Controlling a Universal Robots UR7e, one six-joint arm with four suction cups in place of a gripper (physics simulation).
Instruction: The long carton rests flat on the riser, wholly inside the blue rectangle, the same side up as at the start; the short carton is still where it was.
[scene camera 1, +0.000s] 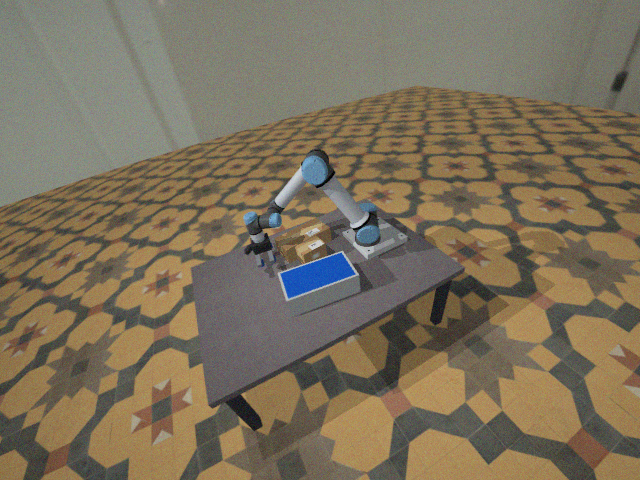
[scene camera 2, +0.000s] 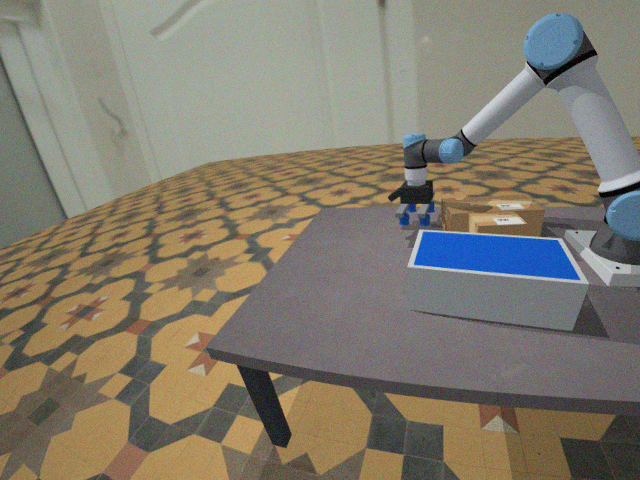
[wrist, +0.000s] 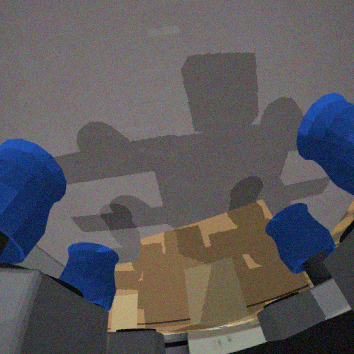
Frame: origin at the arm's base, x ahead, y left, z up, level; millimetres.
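Where they show: hand, its tool point: (scene camera 1: 266, 256) (wrist: 190, 207); arm's base, origin of its link: (scene camera 2: 619, 252).
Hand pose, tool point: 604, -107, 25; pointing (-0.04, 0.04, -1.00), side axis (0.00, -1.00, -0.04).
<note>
Things, the pixels of their top centre, and the offset from my tool point, as dx, dy, dz. Level surfaces: height alone.
- long brown carton, centre of its top: (wrist: 237, 322) (scene camera 2: 490, 203) (scene camera 1: 301, 233) -246, -56, +43
- short carton, centre of its top: (wrist: 152, 333) (scene camera 2: 496, 218) (scene camera 1: 309, 244) -258, +79, +43
- grey riser, centre of its top: (scene camera 2: 490, 251) (scene camera 1: 316, 273) -224, +337, +62
- blue rectangle, centre of its top: (scene camera 2: 490, 251) (scene camera 1: 316, 273) -224, +337, +62
- dark table, height of its surface: dz -58
The long brown carton (scene camera 1: 293, 239) (scene camera 2: 535, 217) (wrist: 162, 290) rests on the table behind the short carton (scene camera 1: 313, 251) (scene camera 2: 497, 226) (wrist: 123, 311), close beside it. Both have white labels on top; the short carton shows partly in the wrist view. The grey riser (scene camera 1: 330, 298) (scene camera 2: 491, 298) stands in front of them, with the blue rectangle (scene camera 1: 317, 276) (scene camera 2: 496, 254) on its top and no carton on it. My gripper (scene camera 1: 265, 261) (scene camera 2: 416, 215) (wrist: 187, 210) hangs a little above the table, off the left end of the long carton in both scene views. Its suction is off, and its four blue cups hold nothing.
The arm's base plate (scene camera 1: 379, 251) (scene camera 2: 605, 268) stands right of the cartons in the scene views. The dark table (scene camera 1: 248, 335) (scene camera 2: 330, 330) ends a short way behind the cartons. The arm's shadow falls on the table and the long carton.
</note>
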